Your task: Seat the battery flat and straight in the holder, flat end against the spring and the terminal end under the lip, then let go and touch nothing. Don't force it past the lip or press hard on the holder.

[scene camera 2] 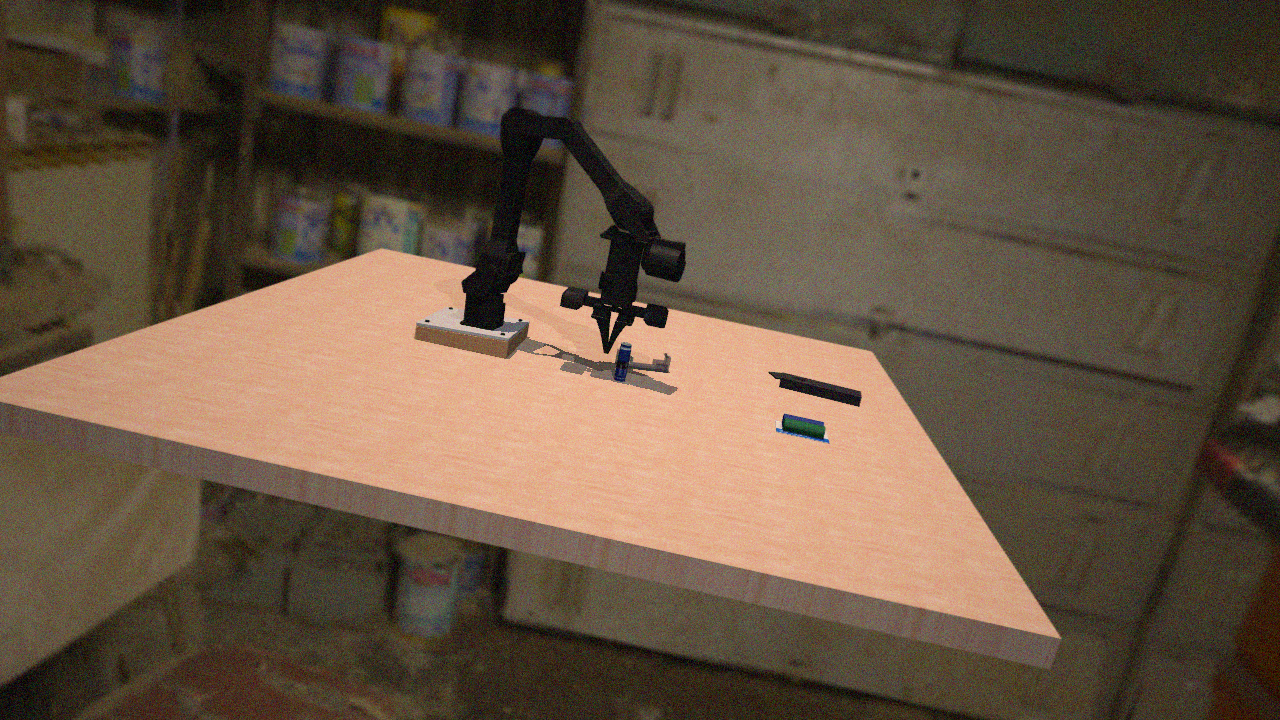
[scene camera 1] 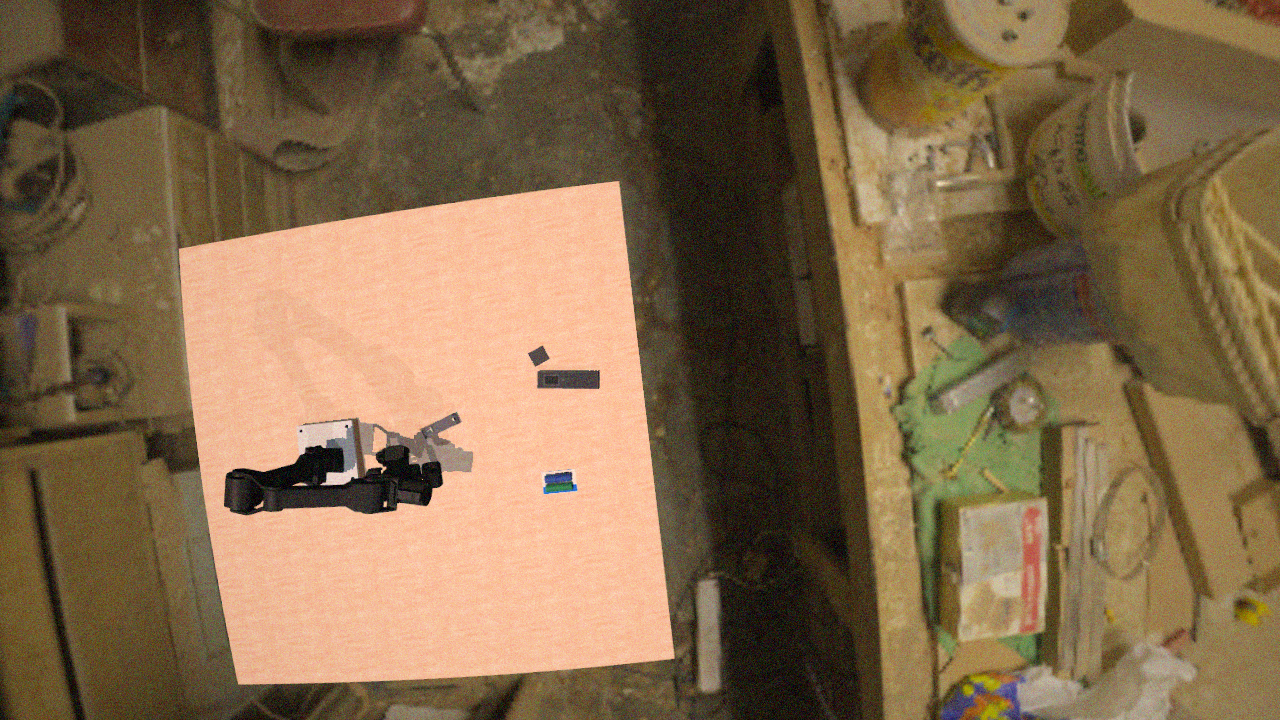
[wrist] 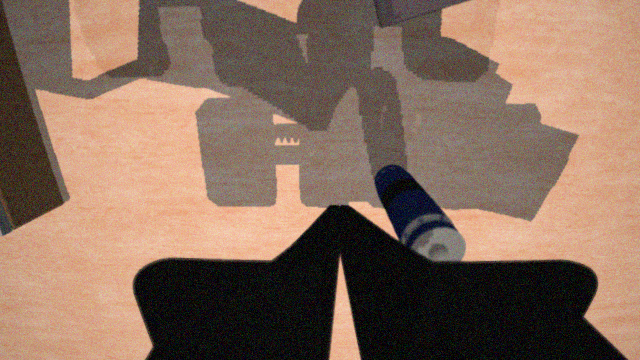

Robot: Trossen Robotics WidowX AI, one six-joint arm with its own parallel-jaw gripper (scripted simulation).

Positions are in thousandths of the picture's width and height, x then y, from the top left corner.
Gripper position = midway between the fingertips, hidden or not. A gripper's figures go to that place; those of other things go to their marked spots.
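Dark bar (scene camera 2: 616, 530), 173 cm from the lens. Gripper (scene camera 2: 474, 491), 154 cm from the lens. The gripper is nearer to the lens than the dark bar.
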